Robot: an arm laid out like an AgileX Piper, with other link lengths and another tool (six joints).
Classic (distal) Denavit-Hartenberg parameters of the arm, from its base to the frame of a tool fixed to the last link. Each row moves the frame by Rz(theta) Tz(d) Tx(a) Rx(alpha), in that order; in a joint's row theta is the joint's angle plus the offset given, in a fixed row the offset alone. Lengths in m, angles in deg.
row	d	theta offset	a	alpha
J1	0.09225	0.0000	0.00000	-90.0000
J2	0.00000	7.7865	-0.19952	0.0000
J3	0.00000	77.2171	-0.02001	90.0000
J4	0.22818	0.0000	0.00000	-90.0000
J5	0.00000	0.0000	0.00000	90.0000
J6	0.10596	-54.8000	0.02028	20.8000
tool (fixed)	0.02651	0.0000	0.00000	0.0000
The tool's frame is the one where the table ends.
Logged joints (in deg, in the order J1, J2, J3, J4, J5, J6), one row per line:
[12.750, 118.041, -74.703, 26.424, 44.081, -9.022]
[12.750, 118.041, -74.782, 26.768, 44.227, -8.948]
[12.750, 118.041, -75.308, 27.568, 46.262, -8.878]
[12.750, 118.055, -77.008, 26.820, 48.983, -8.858]
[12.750, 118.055, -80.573, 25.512, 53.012, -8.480]
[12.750, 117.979, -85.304, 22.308, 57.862, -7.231]
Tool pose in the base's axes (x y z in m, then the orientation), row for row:
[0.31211, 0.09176, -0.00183, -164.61, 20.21, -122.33]
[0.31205, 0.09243, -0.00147, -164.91, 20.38, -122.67]
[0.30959, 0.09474, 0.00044, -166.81, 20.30, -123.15]
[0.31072, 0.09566, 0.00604, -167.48, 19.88, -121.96]
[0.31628, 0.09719, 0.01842, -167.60, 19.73, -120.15]
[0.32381, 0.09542, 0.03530, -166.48, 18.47, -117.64]
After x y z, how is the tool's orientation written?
As angles about the fixed x, y, z axes (roll, pitch, yaw), in degrees.
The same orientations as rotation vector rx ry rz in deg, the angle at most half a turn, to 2 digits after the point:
[-71.46, 137.53, -5.02]
[-71.09, 137.73, -4.65]
[-71.40, 138.70, -2.57]
[-73.35, 138.43, -1.71]
[-75.66, 137.38, -1.16]
[-78.84, 136.13, -2.71]

